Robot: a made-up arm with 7 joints. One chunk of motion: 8 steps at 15 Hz.
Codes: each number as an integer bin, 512 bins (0 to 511) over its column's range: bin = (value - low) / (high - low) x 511, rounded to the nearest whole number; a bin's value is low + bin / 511 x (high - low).
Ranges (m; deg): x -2.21..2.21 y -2.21..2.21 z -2.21..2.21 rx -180..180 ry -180..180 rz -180..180
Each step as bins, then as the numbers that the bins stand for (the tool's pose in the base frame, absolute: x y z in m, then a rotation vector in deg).
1 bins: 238 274 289 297 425 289
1 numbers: -0.1514 0.1600 0.2898 29.24 119.41 23.60
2 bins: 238 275 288 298 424 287
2 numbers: -0.1514 0.1687 0.2811 29.94 118.71 22.19
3 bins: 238 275 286 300 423 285
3 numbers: -0.1514 0.1687 0.2638 31.35 118.00 20.78
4 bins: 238 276 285 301 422 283
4 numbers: -0.1514 0.1773 0.2552 32.05 117.30 19.37
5 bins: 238 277 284 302 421 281
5 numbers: -0.1514 0.1860 0.2465 32.76 116.59 17.96
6 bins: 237 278 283 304 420 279
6 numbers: -0.1600 0.1946 0.2379 34.17 115.89 16.56
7 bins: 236 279 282 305 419 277
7 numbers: -0.1687 0.2033 0.2292 34.87 115.19 15.15
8 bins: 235 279 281 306 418 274
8 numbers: -0.1773 0.2033 0.2206 35.58 114.48 13.03
